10 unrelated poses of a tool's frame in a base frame.
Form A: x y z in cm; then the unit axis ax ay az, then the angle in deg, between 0 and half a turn.
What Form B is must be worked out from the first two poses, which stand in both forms.
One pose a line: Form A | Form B
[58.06 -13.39 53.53 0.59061 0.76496 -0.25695 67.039] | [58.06 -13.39 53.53], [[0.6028 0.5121 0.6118], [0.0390 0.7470 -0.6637], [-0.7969 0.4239 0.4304]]
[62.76 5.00 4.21 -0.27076 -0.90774 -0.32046 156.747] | [62.76 5.00 4.21], [[-0.7781 0.5981 -0.1919], [0.3451 0.6623 0.6651], [0.5249 0.4513 -0.7217]]
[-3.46 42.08 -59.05 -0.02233 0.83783 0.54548 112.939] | [-3.46 42.08 -59.05], [[-0.3891 -0.5283 0.7546], [0.4763 0.5858 0.6557], [-0.7885 0.6146 0.0238]]
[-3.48 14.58 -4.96 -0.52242 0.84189 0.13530 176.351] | [-3.48 14.58 -4.96], [[-0.4527 -0.8874 -0.0876], [-0.8701 0.4181 0.2608], [-0.1948 0.1943 -0.9614]]
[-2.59 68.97 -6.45 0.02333 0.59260 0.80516 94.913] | [-2.59 68.97 -6.45], [[-0.0851 -0.7872 0.6108], [0.8172 0.2956 0.4948], [-0.5700 0.5412 0.6182]]
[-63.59 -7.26 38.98 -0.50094 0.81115 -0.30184 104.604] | [-63.59 -7.26 38.98], [[0.0621 -0.2167 0.9743], [-0.8009 0.5717 0.1782], [-0.5956 -0.7913 -0.1381]]
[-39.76 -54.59 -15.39 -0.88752 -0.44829 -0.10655 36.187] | [-39.76 -54.59 -15.39], [[0.9590 0.1397 -0.2464], [0.0138 0.8459 0.5332], [0.2829 -0.5148 0.8093]]
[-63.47 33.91 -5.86 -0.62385 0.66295 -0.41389 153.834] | [-63.47 33.91 -5.86], [[-0.1590 -0.6023 0.7823], [-0.9673 -0.0636 -0.2456], [0.1976 -0.7958 -0.5725]]
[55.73 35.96 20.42 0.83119 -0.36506 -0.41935 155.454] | [55.73 35.96 20.42], [[0.4097 -0.4052 -0.8173], [-0.7537 -0.6551 -0.0530], [-0.5140 0.6376 -0.5738]]
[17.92 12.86 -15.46 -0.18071 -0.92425 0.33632 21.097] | [17.92 12.86 -15.46], [[0.9352 -0.1099 -0.3368], [0.1323 0.9902 0.0442], [0.3286 -0.0859 0.9406]]
